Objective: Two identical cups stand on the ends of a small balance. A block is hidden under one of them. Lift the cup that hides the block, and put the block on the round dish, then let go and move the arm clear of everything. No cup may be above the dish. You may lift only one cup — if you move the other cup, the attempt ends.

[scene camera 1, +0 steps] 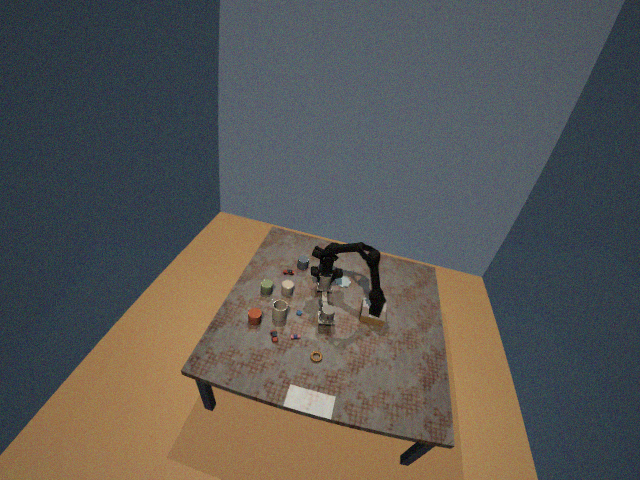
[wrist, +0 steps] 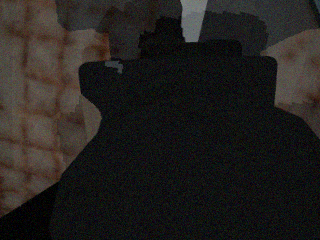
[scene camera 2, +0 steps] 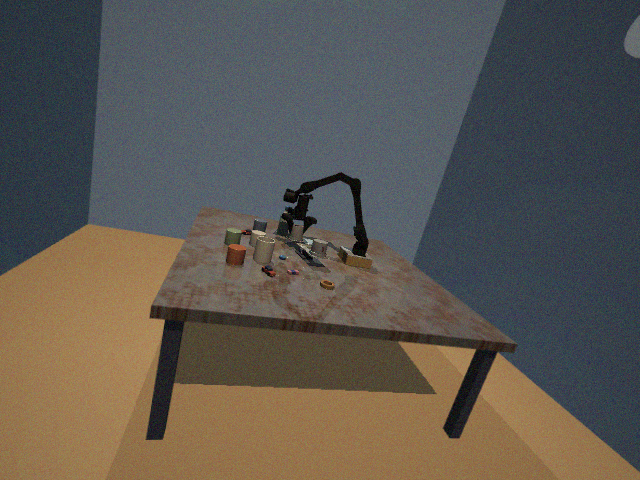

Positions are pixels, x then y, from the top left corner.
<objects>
A grey cup point(wrist: 188, 152) is 0.05 m from the lens. A small balance point(wrist: 106, 86) is 0.11 m from the lens. The marked spots on the small balance and the grey cup are 0.07 m apart.
</objects>
